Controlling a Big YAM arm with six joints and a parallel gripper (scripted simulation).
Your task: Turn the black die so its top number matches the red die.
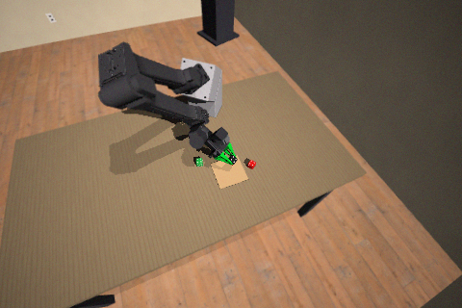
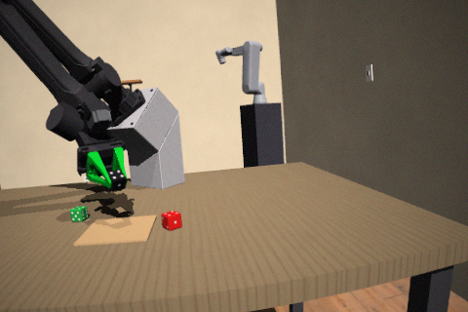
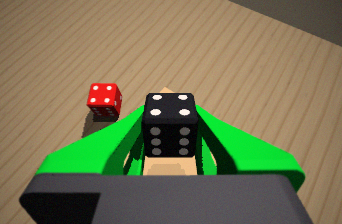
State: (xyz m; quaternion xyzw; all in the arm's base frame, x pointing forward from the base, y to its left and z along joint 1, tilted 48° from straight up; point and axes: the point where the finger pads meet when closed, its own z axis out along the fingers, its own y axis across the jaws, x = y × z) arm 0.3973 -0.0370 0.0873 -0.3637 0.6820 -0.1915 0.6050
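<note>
The tan mat is 1 cm behind my hand, 1 cm to the right of it and 10 cm below it. The rest, counted from my hand: red die 4 cm ahead, 9 cm to the left, 9 cm below; black die right at my hand; green die 13 cm behind, 9 cm to the right, 9 cm below.
</note>
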